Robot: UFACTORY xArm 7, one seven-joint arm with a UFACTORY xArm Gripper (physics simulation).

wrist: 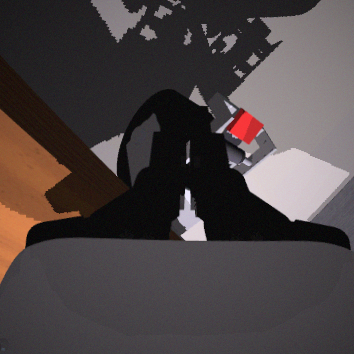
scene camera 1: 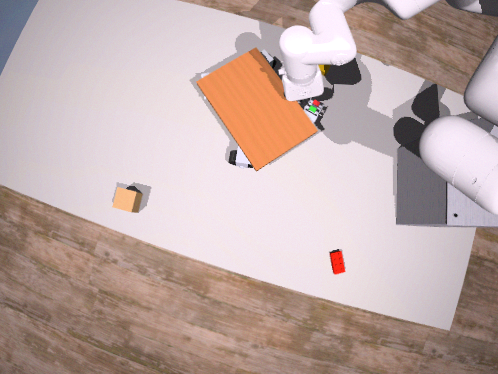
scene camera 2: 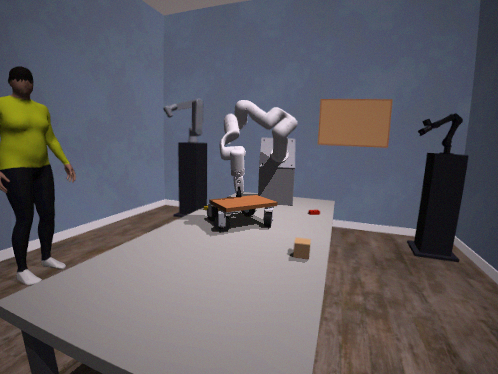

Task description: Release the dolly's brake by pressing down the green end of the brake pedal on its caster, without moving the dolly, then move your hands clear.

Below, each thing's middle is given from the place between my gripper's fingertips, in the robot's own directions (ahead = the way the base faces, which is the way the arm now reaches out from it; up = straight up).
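Labels:
Looking at where my gripper is, I find it 13 cm short of the dolly (scene camera 1: 248, 96), 6 cm to the right of it and 2 cm above it.

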